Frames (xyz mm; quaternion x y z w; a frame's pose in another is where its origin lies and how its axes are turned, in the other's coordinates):
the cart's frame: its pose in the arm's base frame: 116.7 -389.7 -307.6 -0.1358 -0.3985 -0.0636 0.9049
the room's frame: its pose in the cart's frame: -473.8 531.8 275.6 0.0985 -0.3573 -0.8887 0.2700
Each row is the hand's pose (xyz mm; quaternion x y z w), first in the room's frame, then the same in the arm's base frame.
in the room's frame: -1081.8 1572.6 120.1 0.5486 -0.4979 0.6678 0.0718
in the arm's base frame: -135.8 269.5 1322.8 -0.6779 -0.7281 0.1015 0.0057
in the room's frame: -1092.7 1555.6 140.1 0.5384 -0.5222 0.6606 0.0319
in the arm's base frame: -135.0 296.9 1315.2 0.7076 0.6970 -0.1153 0.0115
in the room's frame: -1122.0 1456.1 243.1 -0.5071 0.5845 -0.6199 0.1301
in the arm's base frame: -145.2 428.5 1252.4 0.7947 0.5717 -0.1904 0.0736
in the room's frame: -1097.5 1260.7 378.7 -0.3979 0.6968 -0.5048 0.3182
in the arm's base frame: -180.8 593.2 1082.8 0.8915 0.3491 -0.2176 0.1899
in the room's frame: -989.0 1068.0 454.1 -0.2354 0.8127 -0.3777 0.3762
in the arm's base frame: -238.1 667.1 868.7 0.9373 0.1556 -0.1175 0.2888
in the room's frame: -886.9 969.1 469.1 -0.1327 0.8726 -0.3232 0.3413
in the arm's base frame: -285.0 662.8 733.7 0.9436 0.0823 -0.0084 0.3207
